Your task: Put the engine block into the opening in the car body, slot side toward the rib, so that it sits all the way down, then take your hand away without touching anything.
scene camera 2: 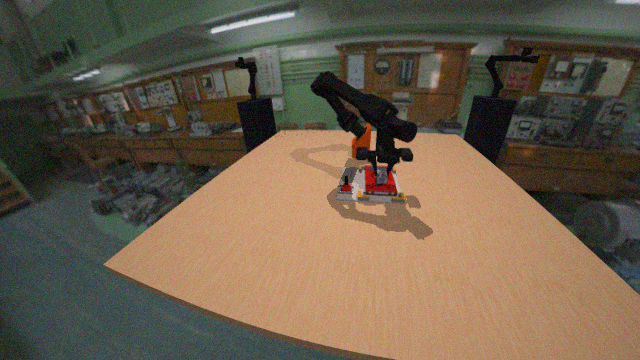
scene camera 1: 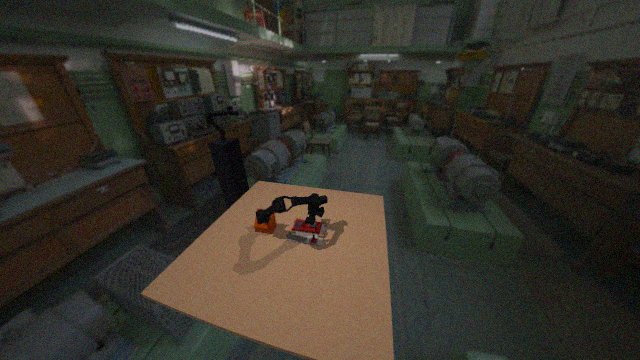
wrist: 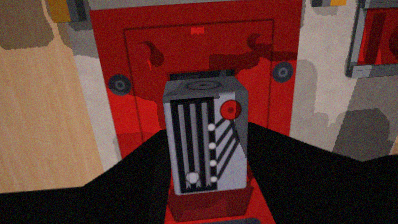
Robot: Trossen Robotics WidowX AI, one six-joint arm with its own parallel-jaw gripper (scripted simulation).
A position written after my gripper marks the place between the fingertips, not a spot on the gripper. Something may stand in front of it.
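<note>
With my gripper (scene camera 2: 381, 175), which the wrist view (wrist: 206, 135) shows too, I am carrying a grey engine block (wrist: 209, 154). I can also see a red car body (wrist: 138, 54).
</note>
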